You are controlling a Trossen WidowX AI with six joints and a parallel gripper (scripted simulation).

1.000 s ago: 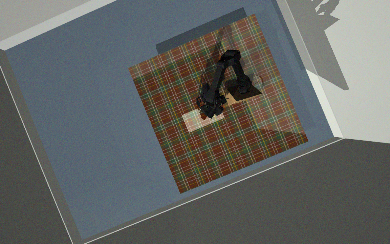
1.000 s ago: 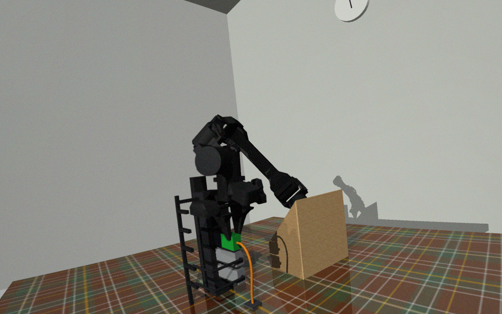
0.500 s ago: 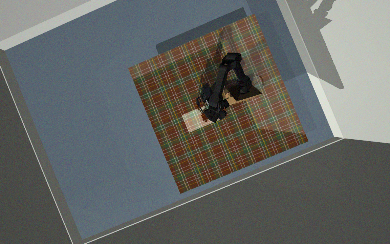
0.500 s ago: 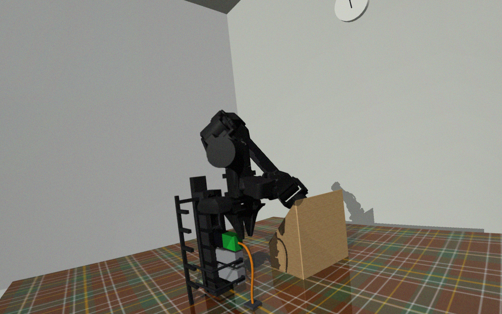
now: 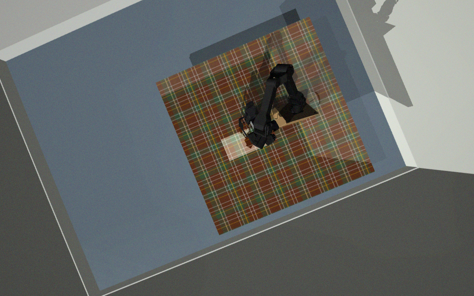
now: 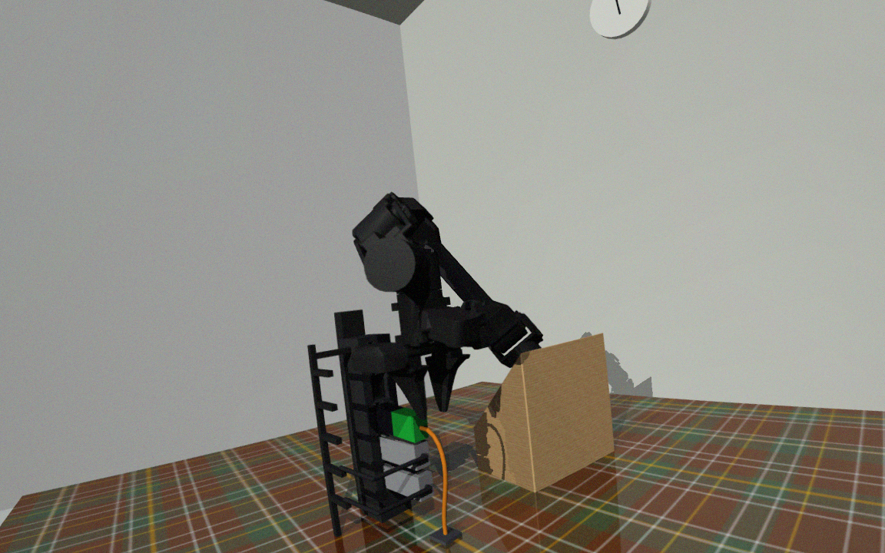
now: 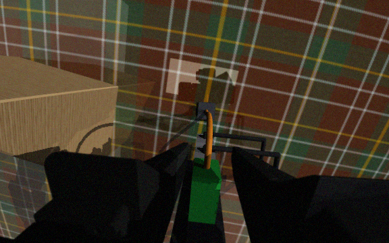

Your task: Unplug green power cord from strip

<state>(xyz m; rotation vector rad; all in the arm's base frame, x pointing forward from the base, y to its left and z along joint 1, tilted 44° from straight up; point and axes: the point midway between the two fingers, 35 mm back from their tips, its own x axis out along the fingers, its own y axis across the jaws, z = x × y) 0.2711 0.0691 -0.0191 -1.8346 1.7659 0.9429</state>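
Right now the green plug is 70 mm to the right of my gripper tip, 10 mm below it and 10 mm ahead of it.
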